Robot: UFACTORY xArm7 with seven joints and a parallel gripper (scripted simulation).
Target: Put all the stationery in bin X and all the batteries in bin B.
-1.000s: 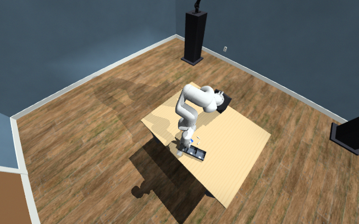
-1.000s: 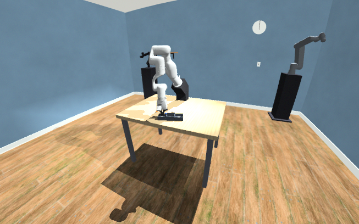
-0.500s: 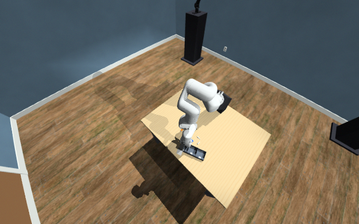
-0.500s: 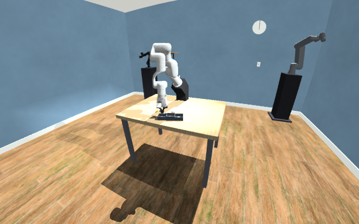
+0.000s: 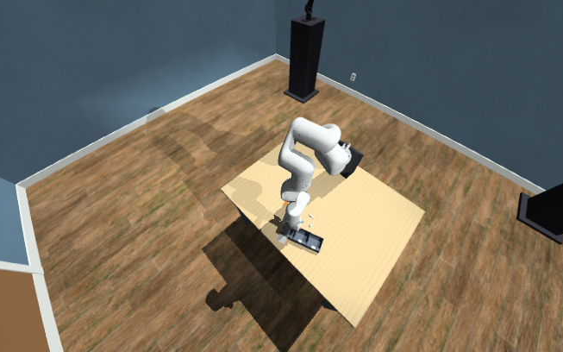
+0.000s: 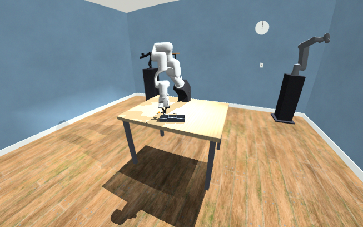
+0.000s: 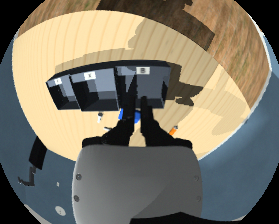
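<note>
Now: the dark double bin 7 cm to the left of my hand, 7 cm below it and 2 cm behind it. From my hand the other things lie so: pencil sharpener (12 cm behind, 9 cm below, 7 cm to the right); then blue block (9 cm below, 9 cm behind, 1 cm to the right); then orange battery (15 cm to the right, 13 cm behind, 9 cm below).
</note>
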